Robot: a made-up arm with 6 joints. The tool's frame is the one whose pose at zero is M. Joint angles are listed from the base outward.
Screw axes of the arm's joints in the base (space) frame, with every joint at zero. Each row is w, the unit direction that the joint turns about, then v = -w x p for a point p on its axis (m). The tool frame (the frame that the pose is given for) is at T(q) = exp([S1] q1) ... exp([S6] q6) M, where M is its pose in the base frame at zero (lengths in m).
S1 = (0, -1, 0, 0.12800, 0.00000, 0.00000)
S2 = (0, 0, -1, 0.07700, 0.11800, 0.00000)
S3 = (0, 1, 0, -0.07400, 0.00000, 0.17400)
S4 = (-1, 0, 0, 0.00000, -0.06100, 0.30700)
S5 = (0, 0, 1, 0.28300, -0.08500, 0.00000)
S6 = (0, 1, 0, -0.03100, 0.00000, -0.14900)
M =
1 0 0 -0.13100
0 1 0 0.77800
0 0 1 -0.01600
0 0 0 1
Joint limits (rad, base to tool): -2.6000..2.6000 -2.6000..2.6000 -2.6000..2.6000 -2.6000..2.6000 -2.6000..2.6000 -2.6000..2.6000
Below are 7 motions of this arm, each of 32 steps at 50 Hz.
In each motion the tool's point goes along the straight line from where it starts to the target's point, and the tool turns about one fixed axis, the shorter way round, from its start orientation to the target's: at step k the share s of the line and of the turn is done. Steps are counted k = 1, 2, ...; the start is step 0. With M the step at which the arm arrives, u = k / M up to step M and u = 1 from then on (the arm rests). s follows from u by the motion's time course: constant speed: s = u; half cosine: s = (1 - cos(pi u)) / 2; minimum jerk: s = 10 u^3 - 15 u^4 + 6 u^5.
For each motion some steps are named. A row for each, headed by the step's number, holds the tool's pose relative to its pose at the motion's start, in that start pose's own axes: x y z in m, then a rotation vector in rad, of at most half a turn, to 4 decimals.
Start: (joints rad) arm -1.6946 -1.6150 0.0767 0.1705 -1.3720 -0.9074
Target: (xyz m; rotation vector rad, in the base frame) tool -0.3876 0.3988 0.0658 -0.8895 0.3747 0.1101
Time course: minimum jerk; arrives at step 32
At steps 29, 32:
29: 0.1386 -0.0362 -0.6536 -1.0485 -0.1257 -0.3482
32: 0.1396 -0.0364 -0.6582 -1.0561 -0.1266 -0.3507

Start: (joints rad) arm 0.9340 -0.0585 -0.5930 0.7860 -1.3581 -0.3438
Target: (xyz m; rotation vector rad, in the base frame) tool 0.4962 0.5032 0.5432 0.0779 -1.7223 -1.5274
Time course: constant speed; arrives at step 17
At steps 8, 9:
8: -0.0441 0.0069 -0.0121 -0.0412 0.0946 0.1325
9: -0.0497 0.0077 -0.0136 -0.0463 0.1064 0.1491

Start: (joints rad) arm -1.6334 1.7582 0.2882 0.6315 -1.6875 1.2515
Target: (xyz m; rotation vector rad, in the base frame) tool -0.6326 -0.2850 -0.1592 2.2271 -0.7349 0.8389
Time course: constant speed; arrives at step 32
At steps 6, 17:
6: 0.0764 -0.0315 -0.0189 -0.1181 -0.2703 -0.0107
17: 0.2164 -0.0891 -0.0535 -0.3347 -0.7658 -0.0303

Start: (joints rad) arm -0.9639 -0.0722 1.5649 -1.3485 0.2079 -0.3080
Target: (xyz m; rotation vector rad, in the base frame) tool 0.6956 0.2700 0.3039 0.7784 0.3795 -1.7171
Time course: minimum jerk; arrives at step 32
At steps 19, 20, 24, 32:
19: -0.2225 -0.1584 0.1710 0.6411 -0.3766 0.3259
20: -0.2400 -0.1709 0.1846 0.6918 -0.4064 0.3516
24: -0.2969 -0.2114 0.2283 0.8556 -0.5026 0.4349
32: -0.3312 -0.2358 0.2546 0.9544 -0.5607 0.4851

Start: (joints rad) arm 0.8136 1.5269 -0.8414 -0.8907 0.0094 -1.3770
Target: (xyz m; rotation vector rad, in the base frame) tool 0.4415 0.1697 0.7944 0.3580 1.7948 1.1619
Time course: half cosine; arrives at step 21
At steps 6, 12, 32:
6: 0.0100 -0.0034 -0.0437 -0.0495 -0.1239 -0.0274
12: 0.0326 -0.0111 -0.1420 -0.1608 -0.4023 -0.0891
32: 0.0534 -0.0182 -0.2323 -0.2631 -0.6581 -0.1458

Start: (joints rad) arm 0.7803 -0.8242 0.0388 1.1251 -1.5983 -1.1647
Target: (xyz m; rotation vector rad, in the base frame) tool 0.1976 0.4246 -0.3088 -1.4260 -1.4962 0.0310
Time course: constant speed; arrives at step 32
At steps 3, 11, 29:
3: -0.0079 -0.0266 0.0229 0.0591 0.0600 0.1079
11: -0.0291 -0.0977 0.0841 0.2167 0.2200 0.3956
29: -0.0768 -0.2575 0.2218 0.5714 0.5801 1.0429

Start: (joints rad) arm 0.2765 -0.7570 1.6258 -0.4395 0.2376 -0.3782
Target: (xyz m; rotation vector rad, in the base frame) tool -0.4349 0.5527 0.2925 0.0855 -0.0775 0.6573
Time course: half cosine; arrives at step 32
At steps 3, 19, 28, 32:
3: 0.0004 -0.0010 -0.0024 -0.0044 -0.0224 0.0056
19: 0.0126 -0.0304 -0.0712 -0.1307 -0.6712 0.1688
28: 0.0188 -0.0453 -0.1061 -0.1949 -1.0008 0.2517
32: 0.0195 -0.0471 -0.1103 -0.2026 -1.0404 0.2617

